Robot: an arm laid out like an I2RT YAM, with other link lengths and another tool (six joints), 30 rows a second.
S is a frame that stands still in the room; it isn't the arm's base.
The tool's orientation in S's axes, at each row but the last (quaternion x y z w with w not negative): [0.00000 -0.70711 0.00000 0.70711]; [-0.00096 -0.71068 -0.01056 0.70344]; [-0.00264 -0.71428 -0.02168 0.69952]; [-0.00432 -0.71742 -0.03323 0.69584]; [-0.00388 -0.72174 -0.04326 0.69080]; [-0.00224 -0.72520 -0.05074 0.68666]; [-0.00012 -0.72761 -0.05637 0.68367]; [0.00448 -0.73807 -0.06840 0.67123]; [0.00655 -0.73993 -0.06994 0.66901]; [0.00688 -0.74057 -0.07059 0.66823]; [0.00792 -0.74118 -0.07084 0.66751]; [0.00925 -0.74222 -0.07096 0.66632]
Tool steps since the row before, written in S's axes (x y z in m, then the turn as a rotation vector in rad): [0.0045 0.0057 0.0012 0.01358 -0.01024 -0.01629]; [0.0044 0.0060 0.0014 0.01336 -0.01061 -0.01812]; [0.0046 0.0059 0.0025 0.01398 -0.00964 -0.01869]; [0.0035 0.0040 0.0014 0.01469 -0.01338 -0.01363]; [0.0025 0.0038 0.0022 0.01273 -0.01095 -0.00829]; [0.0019 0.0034 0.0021 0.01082 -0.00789 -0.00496]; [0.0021 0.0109 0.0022 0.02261 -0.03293 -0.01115]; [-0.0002 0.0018 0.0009 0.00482 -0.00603 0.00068]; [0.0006 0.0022 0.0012 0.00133 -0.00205 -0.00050]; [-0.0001 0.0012 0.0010 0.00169 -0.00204 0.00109]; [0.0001 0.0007 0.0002 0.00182 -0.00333 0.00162]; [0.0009 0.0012 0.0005 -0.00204 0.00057 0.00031]
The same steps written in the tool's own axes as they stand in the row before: [0.0012 0.0057 -0.0045 -0.01629 -0.01024 -0.01358]; [0.0013 0.0061 -0.0043 -0.01811 -0.01064 -0.01335]; [0.0022 0.0061 -0.0044 -0.01872 -0.00966 -0.01392]; [0.0011 0.0042 -0.0033 -0.01354 -0.01315 -0.01498]; [0.0019 0.0041 -0.0023 -0.00826 -0.01055 -0.01309]; [0.0018 0.0037 -0.0017 -0.00503 -0.00741 -0.01112]; [0.0012 0.0112 -0.0013 -0.01003 -0.03189 -0.02454]; [0.0007 0.0019 0.0003 0.00079 -0.00549 -0.00541]; [0.0009 0.0024 -0.0005 -0.00042 -0.00197 -0.00146]; [0.0009 0.0013 0.0001 0.00111 -0.00175 -0.00197]; [0.0001 0.0007 -0.0001 0.00176 -0.00296 -0.00228]; [0.0003 0.0013 -0.0008 0.00047 0.00044 0.00204]
